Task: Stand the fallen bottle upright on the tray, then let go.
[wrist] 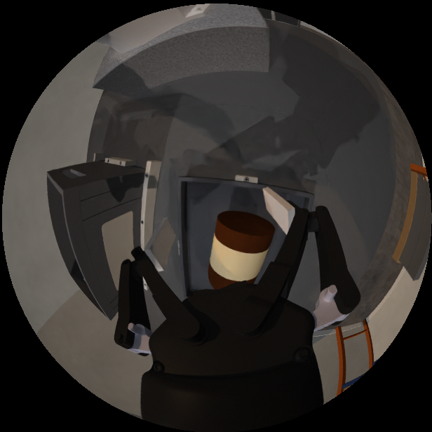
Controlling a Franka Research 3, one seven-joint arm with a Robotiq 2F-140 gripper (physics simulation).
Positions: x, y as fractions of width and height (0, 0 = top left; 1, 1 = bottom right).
gripper: 0.50, 0.49
brown bottle: 0.56, 0.55
pale strip: 0.35, 0.39
